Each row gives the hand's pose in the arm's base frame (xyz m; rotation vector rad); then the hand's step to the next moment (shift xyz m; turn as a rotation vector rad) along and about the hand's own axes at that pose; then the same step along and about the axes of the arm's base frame.
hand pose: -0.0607 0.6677 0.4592 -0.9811 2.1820 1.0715
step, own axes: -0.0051 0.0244 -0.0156 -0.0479 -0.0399 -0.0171
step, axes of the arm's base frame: -0.0181 -0.0005 0.0232 0.0582 -0.0129 0.0251
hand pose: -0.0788 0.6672 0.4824 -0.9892 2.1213 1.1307
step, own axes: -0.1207 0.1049 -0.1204 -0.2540 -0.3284 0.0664
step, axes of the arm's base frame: -0.0268 -0.0206 0.1973 0.4199 0.0215 -0.0005
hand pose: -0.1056 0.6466 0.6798 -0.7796 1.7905 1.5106
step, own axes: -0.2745 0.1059 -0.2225 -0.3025 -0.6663 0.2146
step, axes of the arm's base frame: 0.0584 -0.1959 0.3070 0.7319 0.1167 -0.1796
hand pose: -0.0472 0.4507 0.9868 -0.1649 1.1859 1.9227
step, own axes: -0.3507 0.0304 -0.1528 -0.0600 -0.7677 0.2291
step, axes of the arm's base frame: 0.1536 -0.3326 0.1143 0.6557 0.2905 -0.3622
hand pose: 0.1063 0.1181 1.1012 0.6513 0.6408 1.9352
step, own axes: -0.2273 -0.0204 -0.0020 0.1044 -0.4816 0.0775
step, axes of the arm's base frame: 0.1014 -0.1971 -0.0541 0.3103 0.2997 -0.2505
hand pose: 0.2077 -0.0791 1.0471 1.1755 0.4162 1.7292
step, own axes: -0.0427 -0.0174 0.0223 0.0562 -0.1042 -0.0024
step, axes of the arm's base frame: 0.0309 -0.0331 -0.0239 0.0486 0.0978 -0.0458
